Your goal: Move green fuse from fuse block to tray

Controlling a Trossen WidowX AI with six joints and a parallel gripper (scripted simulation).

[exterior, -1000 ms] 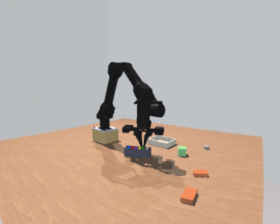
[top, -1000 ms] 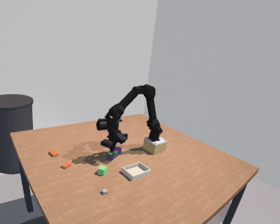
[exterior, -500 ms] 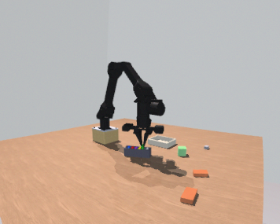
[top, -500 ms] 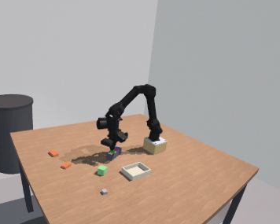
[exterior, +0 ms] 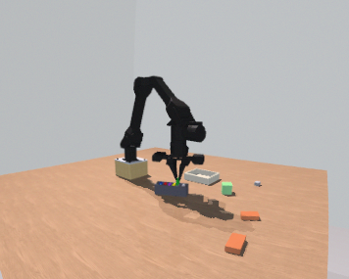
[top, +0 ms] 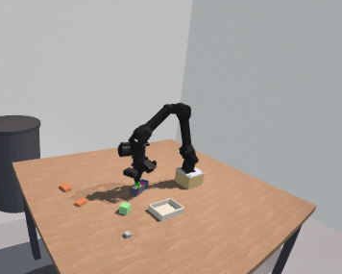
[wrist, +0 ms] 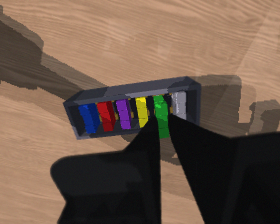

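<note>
Right now the white tray is 6 cm behind my gripper tip, 20 cm to the left of it and 5 cm below it. Round my gripper tip: green fuse 1 cm below; then green cube 12 cm ahead, 15 cm to the left, 4 cm below; then small grey cube 17 cm ahead, 31 cm to the left, 5 cm below.
</note>
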